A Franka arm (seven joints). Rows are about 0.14 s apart.
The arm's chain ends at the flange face. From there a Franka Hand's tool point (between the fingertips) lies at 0.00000 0.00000 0.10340 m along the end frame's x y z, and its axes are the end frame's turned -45 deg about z.
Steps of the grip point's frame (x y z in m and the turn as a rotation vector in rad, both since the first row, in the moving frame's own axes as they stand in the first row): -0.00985 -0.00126 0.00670 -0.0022 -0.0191 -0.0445; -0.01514 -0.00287 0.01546 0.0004 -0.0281 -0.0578; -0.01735 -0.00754 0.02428 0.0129 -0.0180 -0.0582; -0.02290 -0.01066 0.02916 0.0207 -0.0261 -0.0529
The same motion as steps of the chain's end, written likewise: -0.00666 0.00449 0.00672 -0.0151 -0.0120 -0.0445; -0.01071 0.00659 0.01550 -0.0196 -0.0202 -0.0578; -0.01535 0.00650 0.02431 -0.0036 -0.0218 -0.0582; -0.02032 0.00817 0.02922 -0.0038 -0.0331 -0.0529
